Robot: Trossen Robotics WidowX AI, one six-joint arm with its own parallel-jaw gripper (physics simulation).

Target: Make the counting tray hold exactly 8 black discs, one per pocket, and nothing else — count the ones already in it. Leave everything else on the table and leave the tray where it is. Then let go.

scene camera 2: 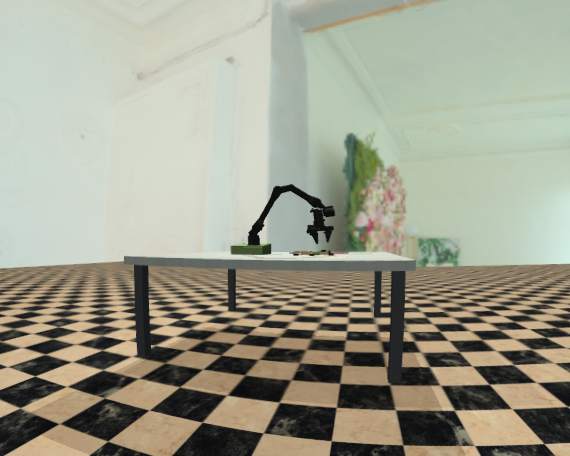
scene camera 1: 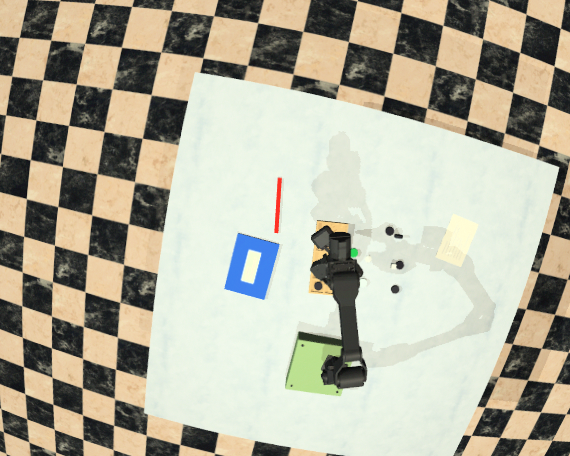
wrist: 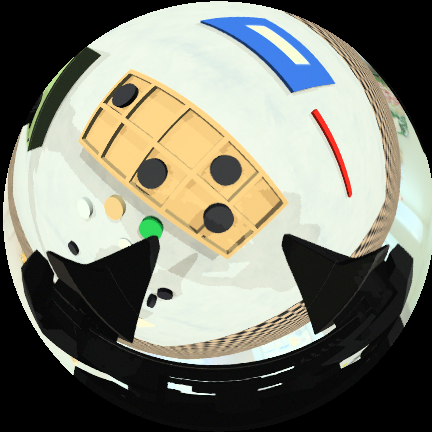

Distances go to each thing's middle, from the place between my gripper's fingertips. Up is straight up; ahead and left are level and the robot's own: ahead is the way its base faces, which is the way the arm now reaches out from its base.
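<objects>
Tan counting tray [wrist: 161,123]: my gripper is 60 mm beyond it and 60 mm above it.
</objects>
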